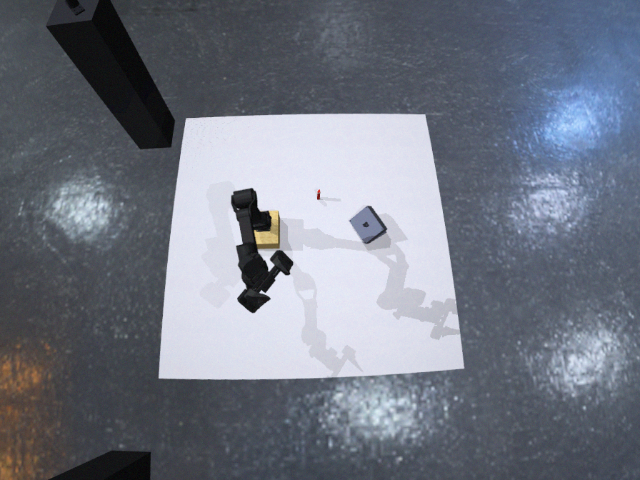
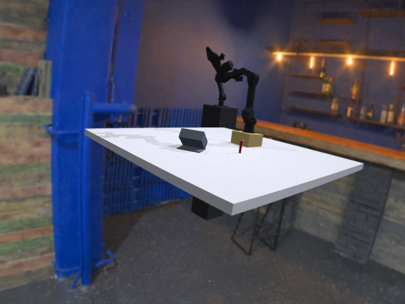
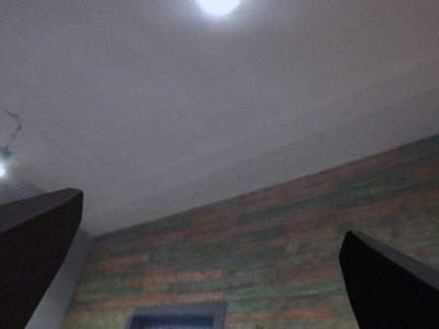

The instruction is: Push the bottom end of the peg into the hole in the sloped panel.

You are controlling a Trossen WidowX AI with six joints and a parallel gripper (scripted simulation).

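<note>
My gripper tip is 14 cm short of the red peg, 53 cm to the right of it and 57 cm above it. From my gripper tip the other things lie so: panel: 36 cm ahead, 36 cm to the left, 57 cm below.
</note>
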